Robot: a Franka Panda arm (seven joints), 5 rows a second.
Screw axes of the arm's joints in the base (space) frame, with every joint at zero. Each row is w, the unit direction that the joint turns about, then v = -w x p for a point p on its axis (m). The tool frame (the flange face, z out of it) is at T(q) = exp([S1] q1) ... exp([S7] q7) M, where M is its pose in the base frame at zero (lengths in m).
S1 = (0, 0, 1, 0, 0, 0)
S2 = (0, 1, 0, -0.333, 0, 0)
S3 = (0, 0, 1, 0, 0, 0)
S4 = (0, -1, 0, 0.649, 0, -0.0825)
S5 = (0, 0, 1, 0, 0, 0)
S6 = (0, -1, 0, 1.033, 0, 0)
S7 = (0, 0, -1, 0, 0.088, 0)
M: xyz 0.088 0 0.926 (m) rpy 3.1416 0 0 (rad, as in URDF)
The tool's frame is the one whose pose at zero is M.
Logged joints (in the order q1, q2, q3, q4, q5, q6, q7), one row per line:
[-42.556 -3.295 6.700 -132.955 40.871 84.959 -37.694]
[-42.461 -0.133 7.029 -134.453 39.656 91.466 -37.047]
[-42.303 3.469 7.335 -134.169 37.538 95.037 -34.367]
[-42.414 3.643 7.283 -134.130 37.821 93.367 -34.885]
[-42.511 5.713 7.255 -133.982 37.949 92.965 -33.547]
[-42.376 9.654 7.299 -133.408 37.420 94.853 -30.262]
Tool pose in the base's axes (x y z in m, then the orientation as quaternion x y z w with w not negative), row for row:
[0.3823 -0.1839 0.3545 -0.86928 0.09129 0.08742 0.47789]
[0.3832 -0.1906 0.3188 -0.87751 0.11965 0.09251 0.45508]
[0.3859 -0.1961 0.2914 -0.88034 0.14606 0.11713 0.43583]
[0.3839 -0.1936 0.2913 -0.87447 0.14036 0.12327 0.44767]
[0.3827 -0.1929 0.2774 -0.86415 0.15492 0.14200 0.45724]
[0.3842 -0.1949 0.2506 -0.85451 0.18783 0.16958 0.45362]
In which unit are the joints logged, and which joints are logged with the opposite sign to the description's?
The joints are logged in degrees. Opposite sign: none.
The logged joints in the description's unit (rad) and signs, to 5 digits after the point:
[-0.74274 -0.05751 0.11694 -2.32050 0.71333 1.48281 -0.65788]
[-0.74108 -0.00232 0.12268 -2.34665 0.69213 1.59638 -0.64659]
[-0.73833 0.06055 0.12802 -2.34169 0.65516 1.65871 -0.59982]
[-0.74026 0.06358 0.12711 -2.34101 0.66010 1.62956 -0.60886]
[-0.74196 0.09971 0.12662 -2.33843 0.66233 1.62255 -0.58551]
[-0.73960 0.16849 0.12739 -2.32841 0.65310 1.65550 -0.52817]

